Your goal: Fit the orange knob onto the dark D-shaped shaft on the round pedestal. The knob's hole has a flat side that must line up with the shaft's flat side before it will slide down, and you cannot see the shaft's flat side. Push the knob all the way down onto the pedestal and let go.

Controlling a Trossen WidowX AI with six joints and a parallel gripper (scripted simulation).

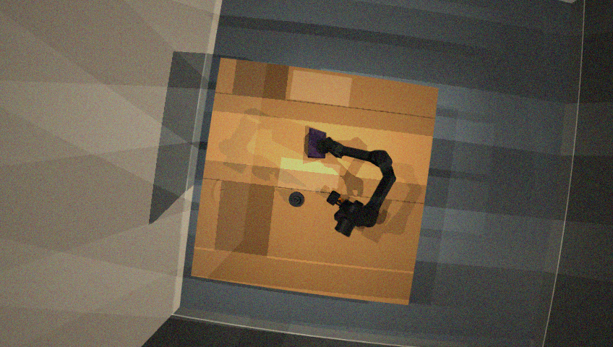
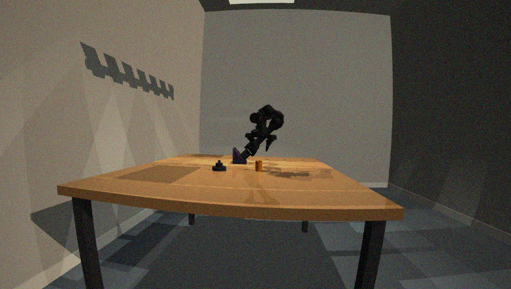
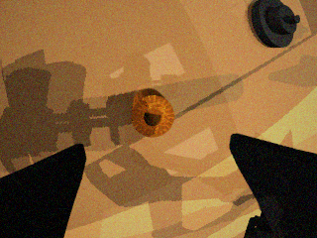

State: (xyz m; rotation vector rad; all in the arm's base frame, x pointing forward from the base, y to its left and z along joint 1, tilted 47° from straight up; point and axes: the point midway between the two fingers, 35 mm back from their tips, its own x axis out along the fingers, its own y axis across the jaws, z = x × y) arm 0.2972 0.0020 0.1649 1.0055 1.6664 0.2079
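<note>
Right now my gripper tip is 90 mm above the orange knob. From my gripper tip the other things lie so: dark round pedestal 10 mm ahead, 240 mm to the right, 90 mm below.
</note>
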